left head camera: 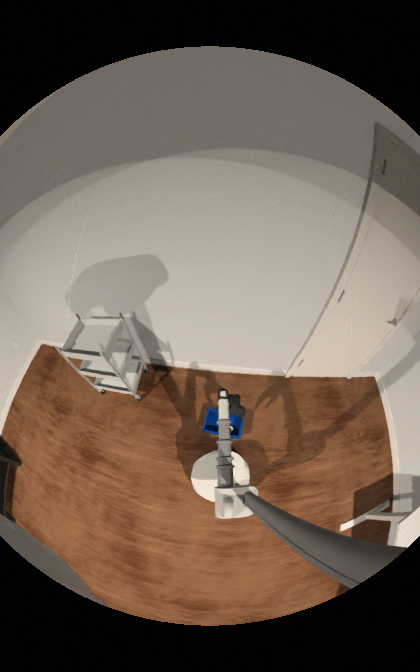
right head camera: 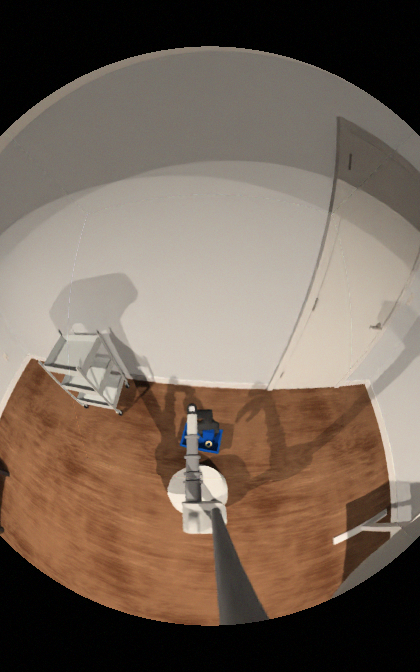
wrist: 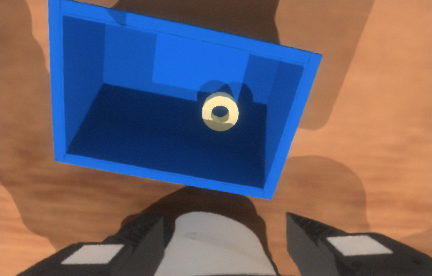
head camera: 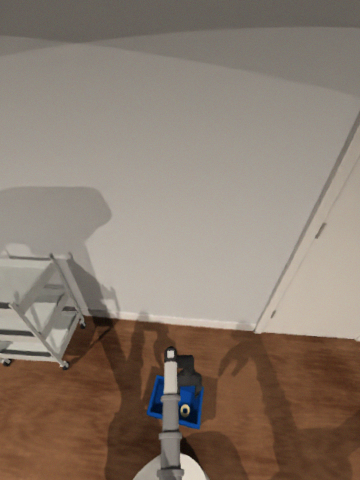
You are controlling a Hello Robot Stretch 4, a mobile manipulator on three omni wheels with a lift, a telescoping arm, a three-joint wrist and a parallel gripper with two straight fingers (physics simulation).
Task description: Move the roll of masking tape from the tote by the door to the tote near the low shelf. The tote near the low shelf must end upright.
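Places are measured from the robot's base along level axes (x ahead, y left, z up), in metres.
Where they show: gripper, fingertip midpoint: (wrist: pixel 224 233) (head camera: pixel 187 397).
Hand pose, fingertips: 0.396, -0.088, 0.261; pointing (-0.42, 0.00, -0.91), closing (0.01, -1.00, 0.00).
Observation:
Things, the pixels of their top centre, and the offset from my fingertips, as dx, dy, dz.
- blue tote, top centre: (wrist: pixel 175 112) (head camera: pixel 176 399) +0.028, +0.054, -0.169
- masking tape, top centre: (wrist: pixel 220 114) (head camera: pixel 185 410) -0.005, +0.001, -0.257
A blue tote (head camera: pixel 192 425) (left head camera: pixel 235 436) (right head camera: pixel 212 451) (wrist: pixel 165 178) stands upright on the floor near the wall, between the cart and the door. The cream roll of masking tape (head camera: pixel 185 405) (left head camera: pixel 231 428) (right head camera: pixel 205 443) (wrist: pixel 207 112) is inside it, right of its middle in the wrist view, with its hole facing up. My gripper (head camera: pixel 192 384) (left head camera: pixel 236 406) (right head camera: pixel 208 424) (wrist: pixel 224 233) is open and empty, above the tote area. In the wrist view the fingers show below the tote's near rim. The arm hides part of the tote in the head views. The second tote and the low shelf do not show.
A grey-white wheeled cart (head camera: pixel 40 335) (left head camera: pixel 120 376) (right head camera: pixel 98 390) stands left by the wall. The door (head camera: pixel 320 290) (left head camera: pixel 345 325) (right head camera: pixel 330 325) is right. My white base (left head camera: pixel 205 475) (right head camera: pixel 180 487) (wrist: pixel 215 240) is close to the tote. Dark furniture shows at the far left, white legs at the lower right.

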